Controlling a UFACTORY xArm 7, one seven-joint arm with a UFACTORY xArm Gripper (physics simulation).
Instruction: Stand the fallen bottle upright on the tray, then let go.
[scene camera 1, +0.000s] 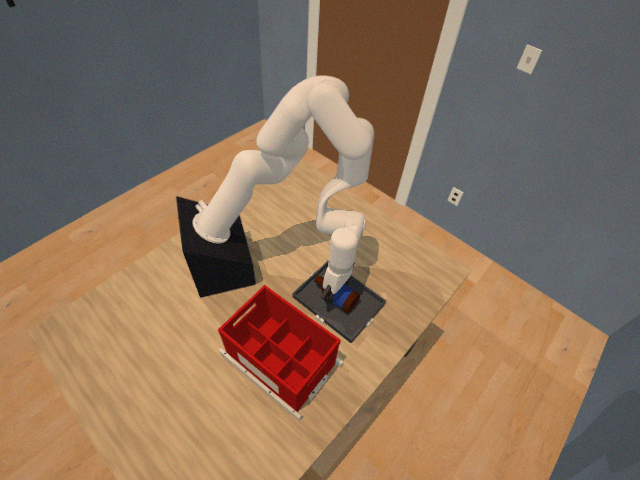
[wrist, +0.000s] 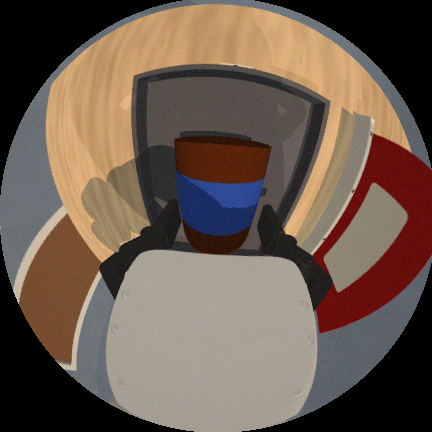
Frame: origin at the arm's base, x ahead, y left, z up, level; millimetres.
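Seen in the pictures: gripper, between the fingertips: (scene camera 1: 336, 292) (wrist: 219, 212); arm's base, origin of its link: (scene camera 1: 211, 228).
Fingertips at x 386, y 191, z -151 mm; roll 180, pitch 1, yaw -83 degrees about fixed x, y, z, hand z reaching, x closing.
Offsets run from my fingertips to a thing's top centre. Level surfaces: height alone.
A brown bottle with a blue label @[dx -8, dy +2, dz +36 mm] (scene camera 1: 341, 296) (wrist: 220, 195) lies on its side on the dark grey tray @[dx +14, dy +4, dz -18 mm] (scene camera 1: 351, 338) (wrist: 215, 95). In the scene view its neck points to the upper left, toward the arm's base, and its bottom to the lower right. My gripper (scene camera 1: 331, 295) (wrist: 219, 212) is open, low over the tray, with its fingers on either side of the bottle near the shoulder. In the wrist view a gap shows beside each fingertip. The bottle's neck is hidden behind the gripper's body in the wrist view.
A red divided crate @[dx +30, dy -276, dz +132 mm] (scene camera 1: 279, 380) (wrist: 400, 165) stands beside the tray, with pale rails @[dx +41, dy -375, dz -13 mm] (scene camera 1: 261, 384) along its base. The black robot base block (scene camera 1: 222, 273) stands at the table's far left. The wooden table @[dz -43 mm] (scene camera 1: 155, 361) has its edge to the right of the tray.
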